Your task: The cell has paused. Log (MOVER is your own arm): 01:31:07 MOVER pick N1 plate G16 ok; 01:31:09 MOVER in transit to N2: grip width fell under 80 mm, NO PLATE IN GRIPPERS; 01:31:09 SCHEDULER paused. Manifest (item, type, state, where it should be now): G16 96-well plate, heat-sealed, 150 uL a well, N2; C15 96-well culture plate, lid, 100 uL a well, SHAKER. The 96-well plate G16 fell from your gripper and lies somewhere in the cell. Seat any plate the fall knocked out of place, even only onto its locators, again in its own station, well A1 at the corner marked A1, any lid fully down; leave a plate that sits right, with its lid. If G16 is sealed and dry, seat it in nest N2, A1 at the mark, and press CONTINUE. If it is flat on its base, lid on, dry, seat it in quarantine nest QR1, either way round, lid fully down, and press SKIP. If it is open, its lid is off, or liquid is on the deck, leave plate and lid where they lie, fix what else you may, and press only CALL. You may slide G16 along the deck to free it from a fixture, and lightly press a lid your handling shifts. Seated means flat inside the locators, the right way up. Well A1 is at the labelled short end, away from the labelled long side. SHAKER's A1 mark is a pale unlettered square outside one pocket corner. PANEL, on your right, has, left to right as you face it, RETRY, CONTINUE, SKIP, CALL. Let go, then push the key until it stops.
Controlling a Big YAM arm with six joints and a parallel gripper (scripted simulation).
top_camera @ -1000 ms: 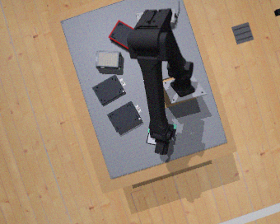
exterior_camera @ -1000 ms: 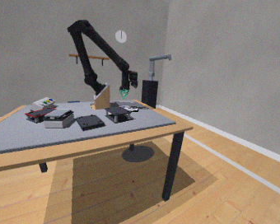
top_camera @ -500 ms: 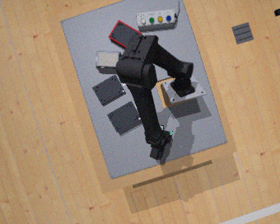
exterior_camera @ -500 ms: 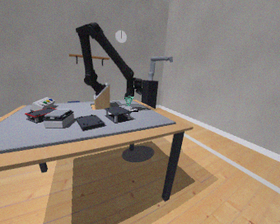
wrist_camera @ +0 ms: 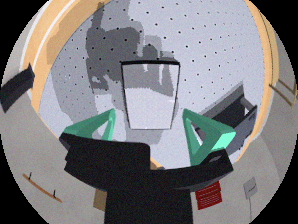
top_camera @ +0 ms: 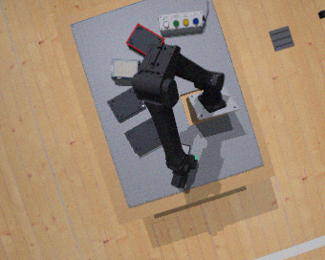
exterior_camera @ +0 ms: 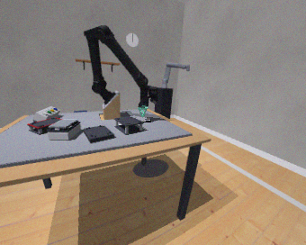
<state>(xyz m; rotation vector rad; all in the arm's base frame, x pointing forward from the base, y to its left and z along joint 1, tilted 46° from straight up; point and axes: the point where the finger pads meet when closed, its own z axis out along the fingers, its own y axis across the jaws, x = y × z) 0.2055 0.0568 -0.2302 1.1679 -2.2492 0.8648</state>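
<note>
The plate G16 is 40 mm below my hand. Also, from my hand: red-framed nest (40 mm behind, 620 mm to the right, 20 mm below); then lidded plate (100 mm ahead, 520 mm to the right, 10 mm above).
</note>
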